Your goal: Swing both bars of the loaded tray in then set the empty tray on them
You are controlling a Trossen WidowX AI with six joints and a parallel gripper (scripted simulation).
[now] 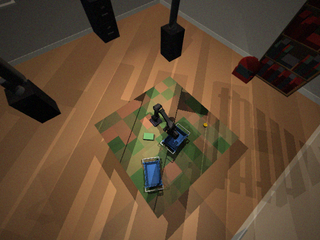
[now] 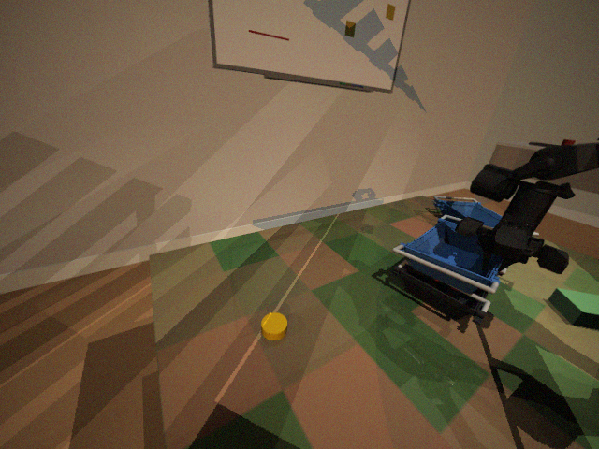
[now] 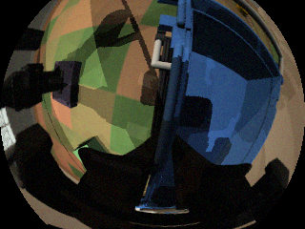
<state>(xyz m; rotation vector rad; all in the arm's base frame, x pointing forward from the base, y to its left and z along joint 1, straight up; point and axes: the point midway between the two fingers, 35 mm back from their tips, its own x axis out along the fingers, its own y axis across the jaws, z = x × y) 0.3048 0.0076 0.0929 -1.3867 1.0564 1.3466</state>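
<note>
My gripper tip is now 70 mm short of the blue tray, 30 mm below it and 10 mm to the right of it. The rest, counted from my gripper tip: yellow disc: 470 mm to the left, 130 mm ahead, 80 mm below; green block: 210 mm to the right, 160 mm behind, 60 mm below.
</note>
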